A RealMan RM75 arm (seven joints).
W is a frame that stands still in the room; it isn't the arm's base.
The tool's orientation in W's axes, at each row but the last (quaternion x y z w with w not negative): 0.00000, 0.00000, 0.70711, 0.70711; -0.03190, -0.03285, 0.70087, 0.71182; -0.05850, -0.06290, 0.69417, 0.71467; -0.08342, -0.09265, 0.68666, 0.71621; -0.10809, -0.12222, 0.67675, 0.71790; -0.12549, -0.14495, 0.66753, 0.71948; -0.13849, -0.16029, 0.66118, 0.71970; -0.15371, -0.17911, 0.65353, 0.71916; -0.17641, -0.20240, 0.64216, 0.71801; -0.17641, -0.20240, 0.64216, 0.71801
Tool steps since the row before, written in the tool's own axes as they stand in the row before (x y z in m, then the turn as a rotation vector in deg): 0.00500, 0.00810, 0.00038, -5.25, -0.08, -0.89; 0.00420, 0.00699, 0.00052, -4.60, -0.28, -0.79; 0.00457, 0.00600, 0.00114, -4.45, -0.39, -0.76; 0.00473, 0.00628, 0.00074, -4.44, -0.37, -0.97; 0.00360, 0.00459, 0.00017, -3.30, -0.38, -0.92; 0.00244, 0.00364, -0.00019, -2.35, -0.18, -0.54; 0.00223, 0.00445, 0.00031, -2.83, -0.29, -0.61; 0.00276, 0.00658, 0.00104, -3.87, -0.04, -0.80; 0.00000, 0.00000, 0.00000, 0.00, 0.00, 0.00; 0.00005, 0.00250, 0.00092, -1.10, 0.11, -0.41
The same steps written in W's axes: -0.00810, 0.00500, 0.00038, 0.08, -5.25, -0.89; -0.00694, 0.00431, -0.00011, 0.28, -4.60, -0.77; -0.00597, 0.00474, 0.00014, 0.39, -4.46, -0.72; -0.00607, 0.00499, -0.00075, 0.42, -4.44, -0.93; -0.00420, 0.00387, -0.00121, 0.48, -3.31, -0.85; -0.00313, 0.00272, -0.00144, 0.21, -2.35, -0.53; -0.00400, 0.00261, -0.00144, 0.31, -2.84, -0.57; -0.00607, 0.00338, -0.00191, 0.09, -3.84, -0.91; 0.00000, 0.00000, 0.00000, 0.00, 0.00, 0.00; -0.00260, 0.00033, -0.00049, 0.02, -1.08, -0.48
